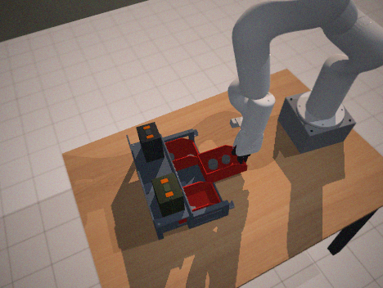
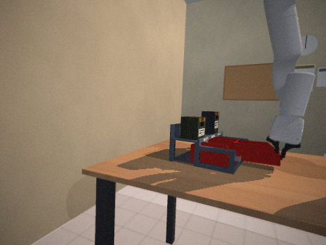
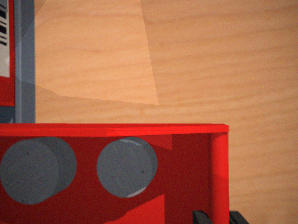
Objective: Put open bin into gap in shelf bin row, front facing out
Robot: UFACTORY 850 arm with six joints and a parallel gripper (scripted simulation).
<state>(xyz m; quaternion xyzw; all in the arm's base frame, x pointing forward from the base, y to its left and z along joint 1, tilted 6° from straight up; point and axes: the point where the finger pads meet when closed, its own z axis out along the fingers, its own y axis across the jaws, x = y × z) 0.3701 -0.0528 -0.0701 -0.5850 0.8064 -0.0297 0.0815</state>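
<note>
The grey disc is 15 cm to the right of my hand, 14 cm ahead of it and 4 cm below it. From my hand the other things lie so: blue-grey shelf: 24 cm ahead, 9 cm to the right.
</note>
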